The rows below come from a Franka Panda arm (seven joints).
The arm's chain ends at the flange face. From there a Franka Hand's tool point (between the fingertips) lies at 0.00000 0.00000 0.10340 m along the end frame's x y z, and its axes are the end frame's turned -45 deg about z.
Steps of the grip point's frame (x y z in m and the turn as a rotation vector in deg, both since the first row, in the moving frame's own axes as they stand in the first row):
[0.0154, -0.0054, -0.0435, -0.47, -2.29, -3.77]
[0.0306, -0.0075, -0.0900, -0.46, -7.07, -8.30]
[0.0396, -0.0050, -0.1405, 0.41, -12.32, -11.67]
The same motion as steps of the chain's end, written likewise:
[0.0093, -0.0183, -0.0434, -1.95, -1.29, -3.77]
[0.0240, -0.0371, -0.0892, -5.32, -4.67, -8.30]
[0.0389, -0.0482, -0.1381, -8.42, -9.00, -11.67]

